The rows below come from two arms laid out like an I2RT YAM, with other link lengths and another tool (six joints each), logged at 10 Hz.
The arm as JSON. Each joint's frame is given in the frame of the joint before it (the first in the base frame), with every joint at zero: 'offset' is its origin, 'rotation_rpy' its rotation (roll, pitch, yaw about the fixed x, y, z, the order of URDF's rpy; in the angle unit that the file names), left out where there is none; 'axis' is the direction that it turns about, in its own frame. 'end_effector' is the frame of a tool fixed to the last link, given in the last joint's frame.
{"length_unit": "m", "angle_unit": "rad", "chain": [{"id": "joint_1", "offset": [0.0, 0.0, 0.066], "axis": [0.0, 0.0, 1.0]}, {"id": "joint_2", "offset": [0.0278, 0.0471, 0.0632], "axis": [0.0, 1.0, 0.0]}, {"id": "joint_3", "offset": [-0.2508, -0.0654, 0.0], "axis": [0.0, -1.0, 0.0]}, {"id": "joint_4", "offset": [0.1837, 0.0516, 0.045], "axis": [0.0, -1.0, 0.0]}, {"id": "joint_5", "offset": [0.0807, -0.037, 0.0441], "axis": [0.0, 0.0, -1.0]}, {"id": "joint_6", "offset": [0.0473, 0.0, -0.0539], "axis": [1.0, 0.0, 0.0]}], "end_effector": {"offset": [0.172, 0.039, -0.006], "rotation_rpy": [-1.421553, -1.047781, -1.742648]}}
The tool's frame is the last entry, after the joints.
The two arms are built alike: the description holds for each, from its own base.
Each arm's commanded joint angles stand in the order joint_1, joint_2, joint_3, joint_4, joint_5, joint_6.
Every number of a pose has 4 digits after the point. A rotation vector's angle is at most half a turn.
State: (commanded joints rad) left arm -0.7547 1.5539 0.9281 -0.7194 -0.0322 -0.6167; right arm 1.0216 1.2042 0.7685 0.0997 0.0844 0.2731
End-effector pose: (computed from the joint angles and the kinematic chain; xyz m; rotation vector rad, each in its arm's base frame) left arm 0.1888 -0.1341 0.0091 2.8575 -0.9650 0.4556; right arm 0.1983 0.3563 0.2221 -1.9774 -0.1278 -1.0409
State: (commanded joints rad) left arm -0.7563 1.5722 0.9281 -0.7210 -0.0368 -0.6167; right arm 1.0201 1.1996 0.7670 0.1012 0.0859 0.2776
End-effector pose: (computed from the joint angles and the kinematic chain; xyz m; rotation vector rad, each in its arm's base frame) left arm 0.1873 -0.1317 0.0056 2.8715 -0.9725 0.4326; right arm 0.1989 0.3554 0.2237 -1.9732 -0.1198 -1.0423
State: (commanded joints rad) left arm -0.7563 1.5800 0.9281 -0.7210 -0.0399 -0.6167; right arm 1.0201 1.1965 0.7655 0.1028 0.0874 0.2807
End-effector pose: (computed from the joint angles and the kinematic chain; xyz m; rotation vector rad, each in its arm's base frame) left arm 0.1870 -0.1306 0.0041 2.8784 -0.9748 0.4246; right arm 0.1991 0.3550 0.2247 -1.9701 -0.1150 -1.0431
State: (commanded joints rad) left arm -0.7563 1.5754 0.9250 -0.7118 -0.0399 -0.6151; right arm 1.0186 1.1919 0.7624 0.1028 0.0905 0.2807
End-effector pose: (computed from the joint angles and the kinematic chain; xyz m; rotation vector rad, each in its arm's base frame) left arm 0.1887 -0.1321 0.0047 2.8716 -0.9747 0.4388; right arm 0.1998 0.3537 0.2250 -1.9697 -0.1112 -1.0474
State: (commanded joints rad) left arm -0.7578 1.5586 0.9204 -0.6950 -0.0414 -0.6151; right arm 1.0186 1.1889 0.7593 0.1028 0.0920 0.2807
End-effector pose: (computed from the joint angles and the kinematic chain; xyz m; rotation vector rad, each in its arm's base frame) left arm 0.1926 -0.1358 0.0077 2.8554 -0.9702 0.4780; right arm 0.1997 0.3529 0.2247 -1.9702 -0.1102 -1.0488
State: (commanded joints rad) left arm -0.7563 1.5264 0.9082 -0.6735 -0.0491 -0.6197; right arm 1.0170 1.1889 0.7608 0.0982 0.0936 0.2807
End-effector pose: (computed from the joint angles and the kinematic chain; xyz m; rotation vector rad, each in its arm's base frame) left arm 0.1979 -0.1382 0.0129 2.8397 -0.9523 0.5379; right arm 0.2004 0.3522 0.2240 -1.9741 -0.1081 -1.0500
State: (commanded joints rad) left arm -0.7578 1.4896 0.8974 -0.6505 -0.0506 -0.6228; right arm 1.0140 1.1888 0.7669 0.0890 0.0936 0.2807
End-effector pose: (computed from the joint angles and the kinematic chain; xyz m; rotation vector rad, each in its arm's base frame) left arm 0.2029 -0.1431 0.0195 2.8109 -0.9375 0.6014; right arm 0.2014 0.3515 0.2243 -1.9780 -0.1057 -1.0507
